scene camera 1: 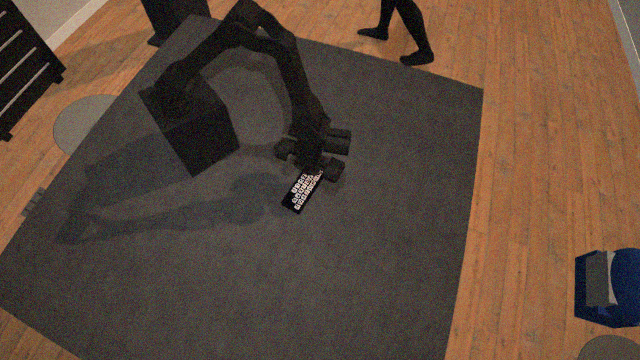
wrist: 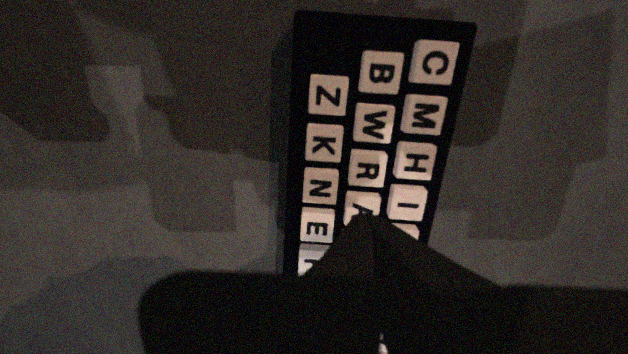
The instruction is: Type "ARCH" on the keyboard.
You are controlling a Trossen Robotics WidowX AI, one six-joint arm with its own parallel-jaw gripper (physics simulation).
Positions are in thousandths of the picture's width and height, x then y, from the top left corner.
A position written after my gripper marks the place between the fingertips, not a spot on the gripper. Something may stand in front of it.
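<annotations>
I can see my gripper in scene camera 1 (485, 485), and a black keyboard is visible there too, in scene camera 1 (471, 532). My gripper appears again in the wrist view (580, 640). So does the keyboard, which I find in the wrist view (596, 281).
</annotations>
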